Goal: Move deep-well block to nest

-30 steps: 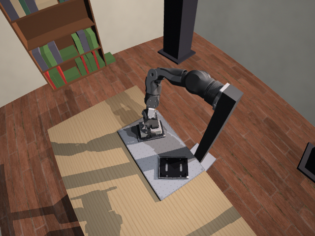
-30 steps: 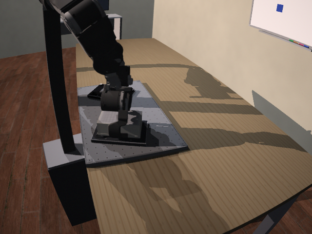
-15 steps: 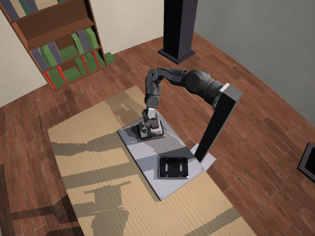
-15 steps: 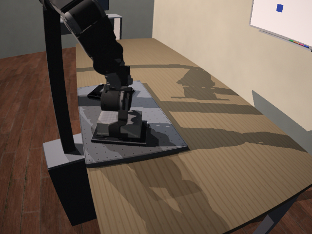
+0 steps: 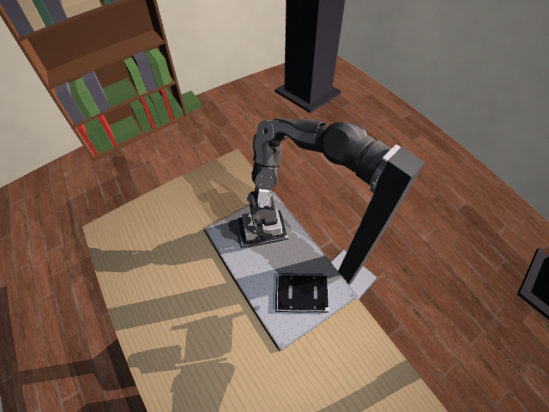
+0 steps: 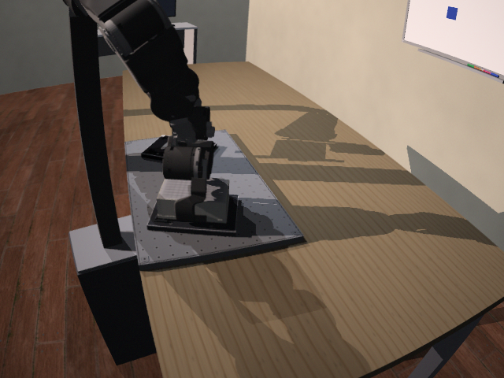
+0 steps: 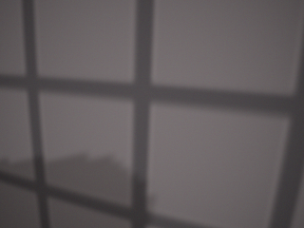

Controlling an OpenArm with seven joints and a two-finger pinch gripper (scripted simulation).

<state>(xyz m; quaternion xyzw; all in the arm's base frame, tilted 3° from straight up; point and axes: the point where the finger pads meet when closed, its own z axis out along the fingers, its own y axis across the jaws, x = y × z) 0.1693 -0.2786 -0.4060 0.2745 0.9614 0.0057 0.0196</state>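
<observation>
My gripper is now 10 mm below the deep-well block.
</observation>
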